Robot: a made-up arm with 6 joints.
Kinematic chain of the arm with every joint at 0, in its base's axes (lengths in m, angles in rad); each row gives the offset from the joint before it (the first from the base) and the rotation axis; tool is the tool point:
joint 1: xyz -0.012 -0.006 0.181 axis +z
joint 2: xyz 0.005 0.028 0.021 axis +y
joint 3: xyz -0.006 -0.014 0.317 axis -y
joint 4: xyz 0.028 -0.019 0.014 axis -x
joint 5: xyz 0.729 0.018 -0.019 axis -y
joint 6: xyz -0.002 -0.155 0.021 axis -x
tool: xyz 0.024 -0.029 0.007
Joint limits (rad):
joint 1: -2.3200..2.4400
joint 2: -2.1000..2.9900
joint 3: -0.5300..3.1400
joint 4: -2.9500..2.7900
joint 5: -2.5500..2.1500
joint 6: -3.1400..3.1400
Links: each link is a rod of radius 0.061 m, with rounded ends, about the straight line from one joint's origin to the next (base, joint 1, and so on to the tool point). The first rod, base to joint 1, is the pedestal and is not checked.
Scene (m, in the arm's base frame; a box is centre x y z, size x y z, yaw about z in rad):
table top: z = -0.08
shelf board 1: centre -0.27 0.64 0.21 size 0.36 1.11 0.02 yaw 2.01
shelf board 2: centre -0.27 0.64 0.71 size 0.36 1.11 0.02 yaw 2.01
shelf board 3: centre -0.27 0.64 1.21 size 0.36 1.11 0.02 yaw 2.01
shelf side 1: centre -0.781 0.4 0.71 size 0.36 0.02 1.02 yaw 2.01
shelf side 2: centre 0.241 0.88 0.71 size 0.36 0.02 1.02 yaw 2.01
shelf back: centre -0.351 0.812 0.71 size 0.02 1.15 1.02 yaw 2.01
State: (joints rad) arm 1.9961 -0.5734 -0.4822 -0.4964 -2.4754 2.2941
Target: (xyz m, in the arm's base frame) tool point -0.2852 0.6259 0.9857
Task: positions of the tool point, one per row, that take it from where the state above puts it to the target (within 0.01 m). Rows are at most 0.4 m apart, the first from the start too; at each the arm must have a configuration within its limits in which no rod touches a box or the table.
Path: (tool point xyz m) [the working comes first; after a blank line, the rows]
Joints at the target: 2.1160 0.1509 0.8896 -0.3573 -2.0260 2.0872
Straight joint move there: touches shelf board 2.

1: 0.0610 0.6098 0.3828
2: 0.3132 0.5375 0.3242
3: 0.5138 0.3607 0.2651
4: 0.6203 0.1122 0.2062
5: 0.6095 -0.1588 0.1480
6: 0.4837 -0.3977 0.0910
7: 0.6727 -0.1510 0.2917
8: 0.6748 0.1582 0.5089
9: 0.4986 0.3927 0.7233
10: 0.2422 0.4575 0.9157
11: 0.0413 0.3493 1.0687
12: -0.0923 0.5127 1.0440
13: -0.2852 0.6259 0.9857

